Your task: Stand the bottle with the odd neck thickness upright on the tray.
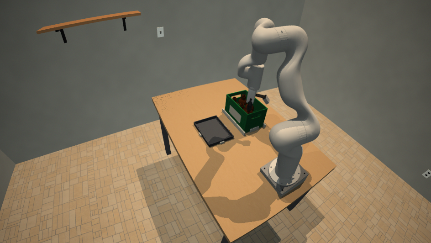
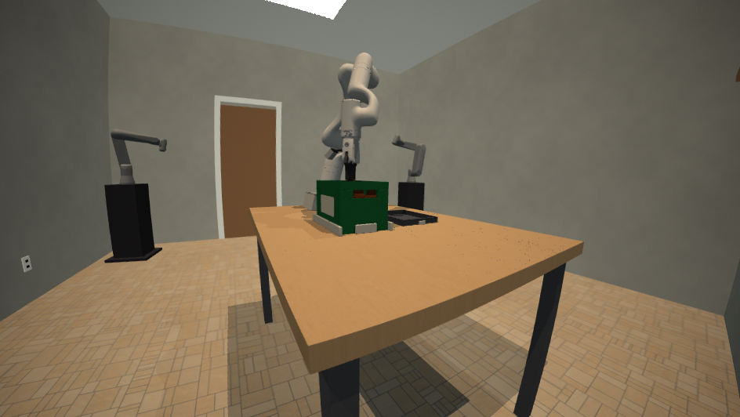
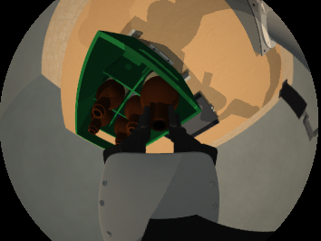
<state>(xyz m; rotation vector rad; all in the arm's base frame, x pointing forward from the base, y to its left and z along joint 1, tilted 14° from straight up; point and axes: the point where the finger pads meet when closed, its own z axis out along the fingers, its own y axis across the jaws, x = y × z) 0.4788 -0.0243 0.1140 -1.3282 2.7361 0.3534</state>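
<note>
Now: the brown bottle 70 mm below my hand. Round my hand: black tray (40 mm ahead, 240 mm to the left, 180 mm below); then green crate (90 mm ahead, 30 mm to the right, 110 mm below).
</note>
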